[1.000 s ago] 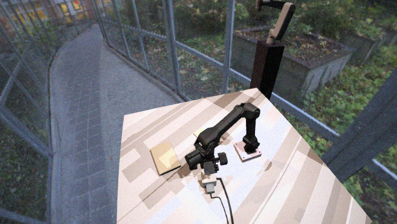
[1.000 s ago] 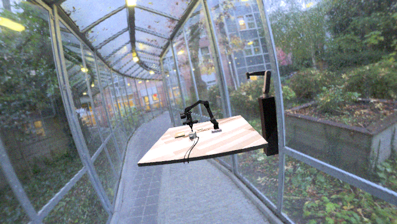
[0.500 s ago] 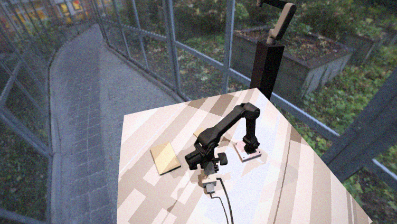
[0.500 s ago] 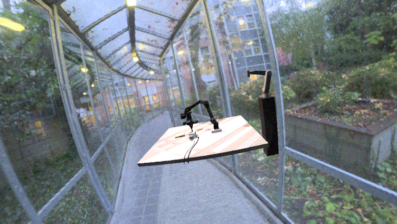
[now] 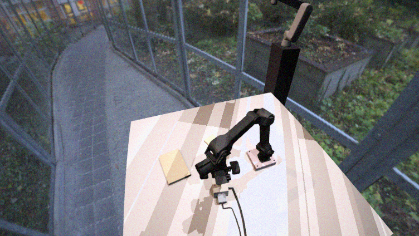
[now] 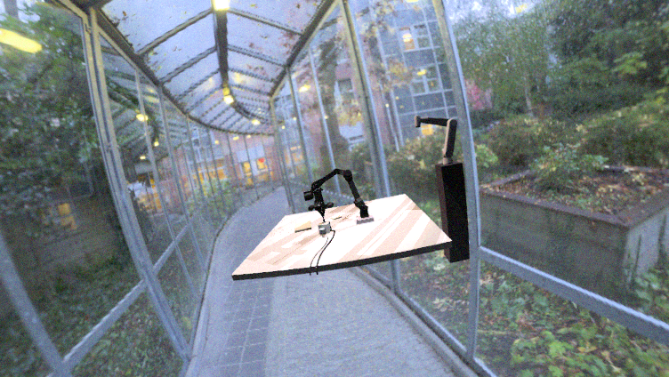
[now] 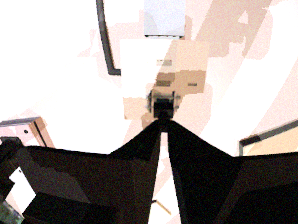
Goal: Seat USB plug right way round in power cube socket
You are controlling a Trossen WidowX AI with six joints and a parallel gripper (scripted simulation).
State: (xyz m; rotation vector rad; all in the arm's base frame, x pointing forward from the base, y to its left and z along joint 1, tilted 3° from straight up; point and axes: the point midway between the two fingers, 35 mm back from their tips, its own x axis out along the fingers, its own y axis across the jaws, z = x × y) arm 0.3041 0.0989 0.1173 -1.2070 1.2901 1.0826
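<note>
Now: the usb plug 20 mm below my gripper tip. Also, from my gripper tip: flat tan pad: 230 mm ahead, 200 mm to the right, 110 mm below.
</note>
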